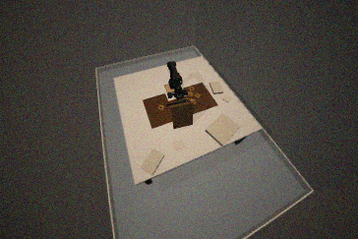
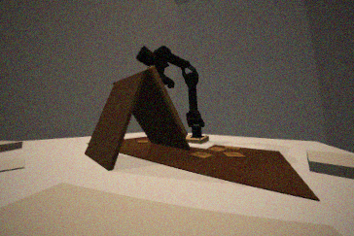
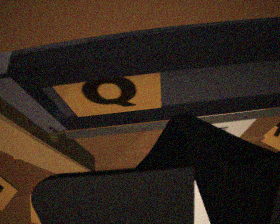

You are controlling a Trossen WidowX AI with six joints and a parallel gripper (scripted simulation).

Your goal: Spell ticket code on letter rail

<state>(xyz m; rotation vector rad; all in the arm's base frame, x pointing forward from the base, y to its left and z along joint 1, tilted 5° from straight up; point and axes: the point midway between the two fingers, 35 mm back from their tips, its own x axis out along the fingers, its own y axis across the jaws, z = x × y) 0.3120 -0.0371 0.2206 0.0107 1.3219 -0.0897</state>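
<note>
My gripper tip is 5 cm past the white ticket, 4 cm to the left of it and 10 cm above it. Round my gripper tip: pale slip: 36 cm ahead, 11 cm to the right, 19 cm below; then brown mat: 13 cm behind, 6 cm to the left, 19 cm below.
</note>
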